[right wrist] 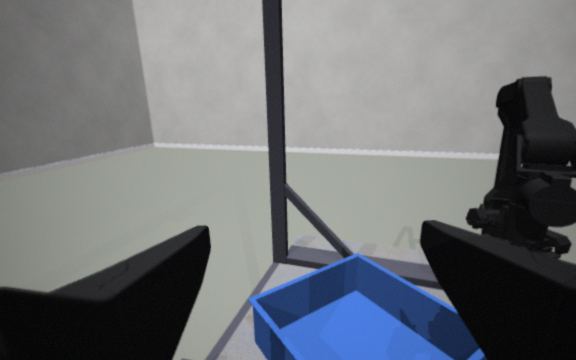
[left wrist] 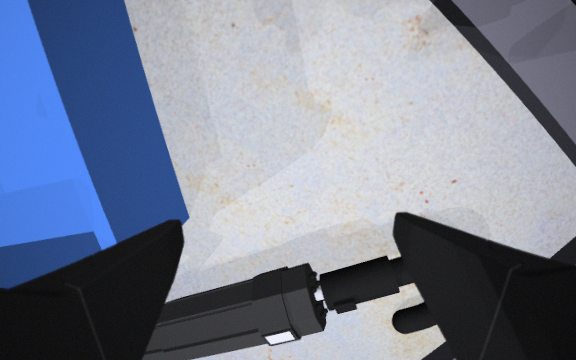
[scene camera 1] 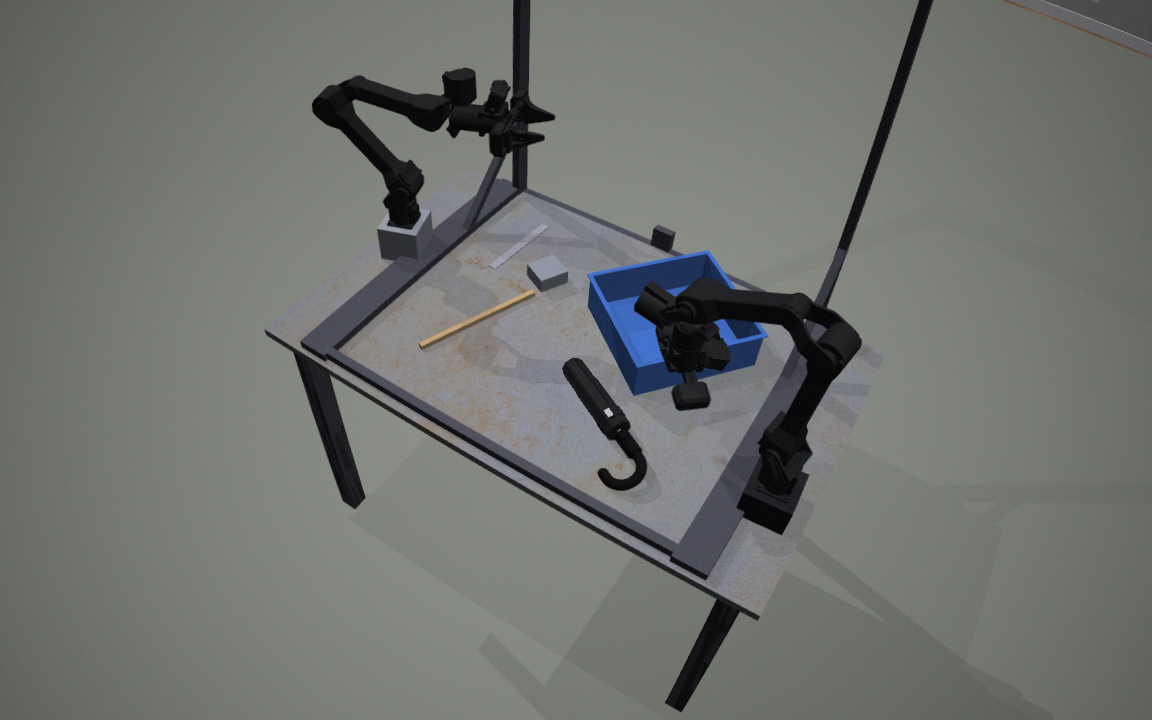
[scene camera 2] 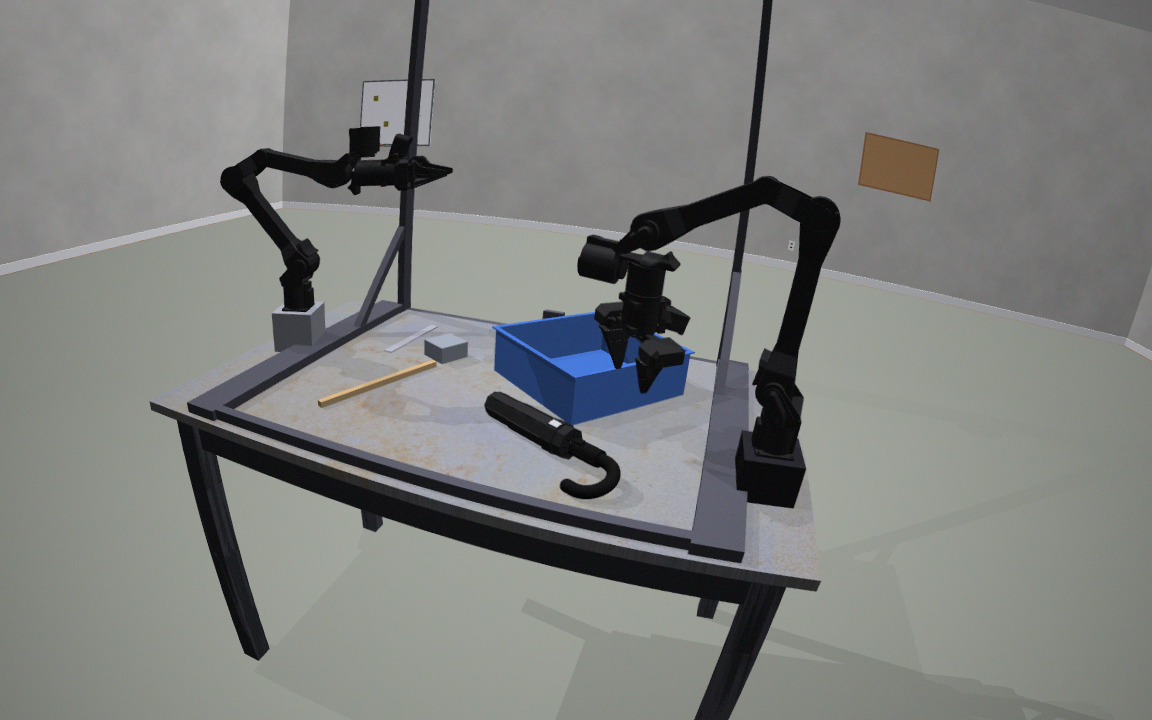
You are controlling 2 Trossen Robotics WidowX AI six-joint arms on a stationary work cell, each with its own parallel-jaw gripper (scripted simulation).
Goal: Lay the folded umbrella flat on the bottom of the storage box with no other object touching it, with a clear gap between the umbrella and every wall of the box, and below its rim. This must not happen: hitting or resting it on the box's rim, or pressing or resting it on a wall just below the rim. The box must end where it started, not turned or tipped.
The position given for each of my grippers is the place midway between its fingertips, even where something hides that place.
Observation:
I see my left gripper [scene camera 2: 630, 380], my right gripper [scene camera 1: 549, 127], a blue storage box [scene camera 2: 563, 363] and an umbrella [scene camera 2: 554, 435].
The blue storage box is seen too in the right wrist view [right wrist: 354, 301], in the left wrist view [left wrist: 87, 68] and in scene camera 1 [scene camera 1: 621, 287]. The umbrella is seen too in the left wrist view [left wrist: 280, 306] and in scene camera 1 [scene camera 1: 611, 420]. My left gripper is seen too in the left wrist view [left wrist: 289, 227] and in scene camera 1 [scene camera 1: 676, 389]. The right wrist view misses the umbrella: it is out of frame.

